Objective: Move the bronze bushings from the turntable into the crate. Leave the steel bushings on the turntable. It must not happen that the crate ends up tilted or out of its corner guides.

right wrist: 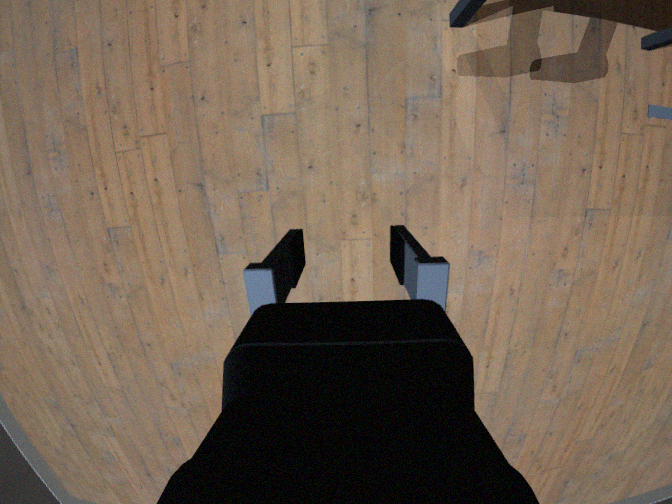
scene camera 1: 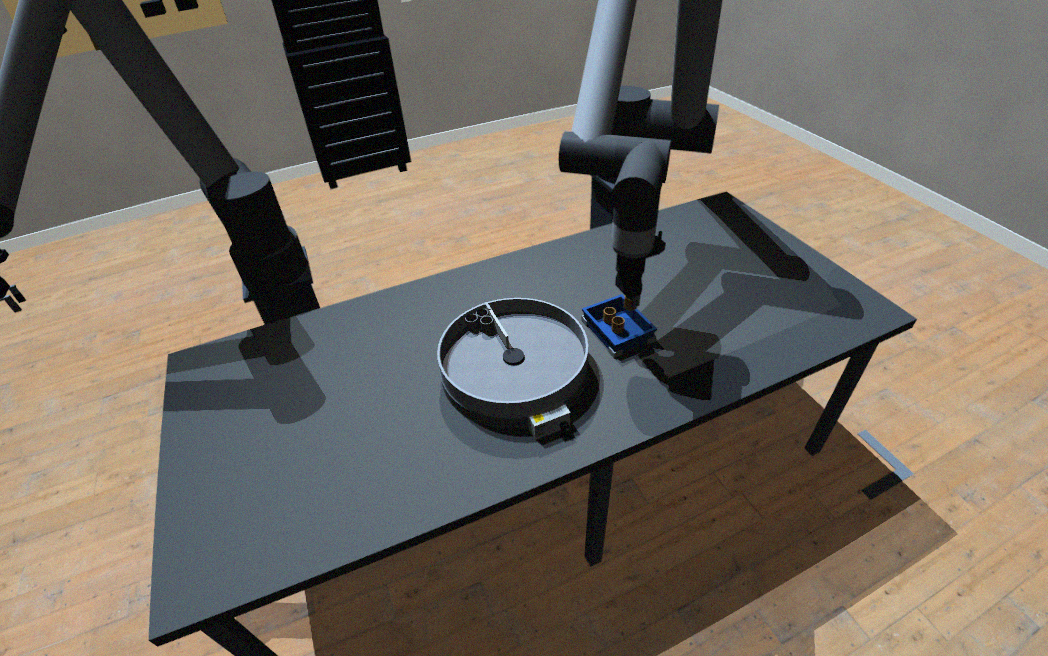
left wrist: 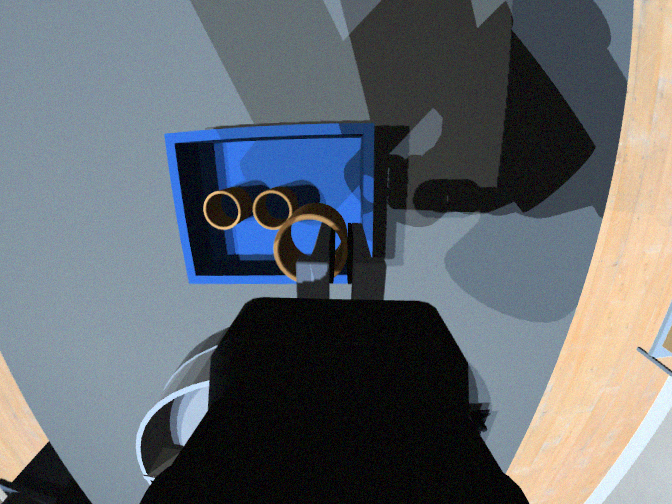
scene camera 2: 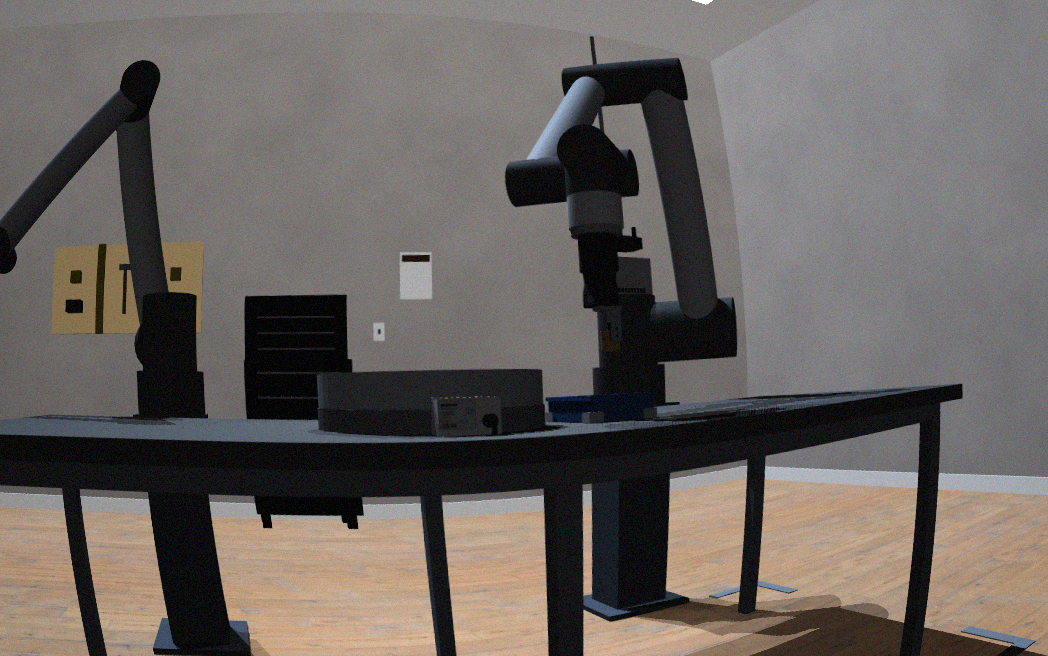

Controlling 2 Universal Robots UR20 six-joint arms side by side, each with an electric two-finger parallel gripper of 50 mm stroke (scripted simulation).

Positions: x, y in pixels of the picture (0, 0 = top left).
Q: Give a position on a bronze bushing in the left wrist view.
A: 286, 253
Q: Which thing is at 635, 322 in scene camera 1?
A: A blue crate.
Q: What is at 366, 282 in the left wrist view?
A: My left gripper.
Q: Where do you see a bronze bushing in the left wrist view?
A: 213, 211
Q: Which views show my left gripper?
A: Scene camera 1, the left wrist view and scene camera 2 only.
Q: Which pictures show the blue crate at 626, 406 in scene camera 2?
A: Scene camera 1, the left wrist view and scene camera 2 only.
